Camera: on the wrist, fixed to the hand. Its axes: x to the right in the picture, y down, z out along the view.
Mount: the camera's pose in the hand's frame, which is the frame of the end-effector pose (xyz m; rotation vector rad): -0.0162 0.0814 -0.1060 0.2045 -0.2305 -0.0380
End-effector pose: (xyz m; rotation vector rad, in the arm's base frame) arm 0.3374 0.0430 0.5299 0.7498 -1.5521 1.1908
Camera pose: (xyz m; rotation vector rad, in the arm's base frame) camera 0.3056 0.1676 0.4900 1.0783 -1.6089 1.2832
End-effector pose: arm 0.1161 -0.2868 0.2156 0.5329 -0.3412 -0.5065
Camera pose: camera 0.1785 -0.1757 0.1723 0.6817 -0.6084 -0.5748
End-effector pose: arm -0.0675 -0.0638 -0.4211 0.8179 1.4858 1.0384
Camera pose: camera -0.1728 -0.0660 -0.3373 1.0143 1.4177 0.7441
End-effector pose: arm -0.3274 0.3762 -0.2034 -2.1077 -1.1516 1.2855
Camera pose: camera -0.2035 0.3236 -0.1998 -1.8196 -1.0921 1.5881
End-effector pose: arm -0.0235 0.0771 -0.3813 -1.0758 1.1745 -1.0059
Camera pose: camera -0.1271 0.0978 -0.4647 -1.0234 0.8491 -0.9798
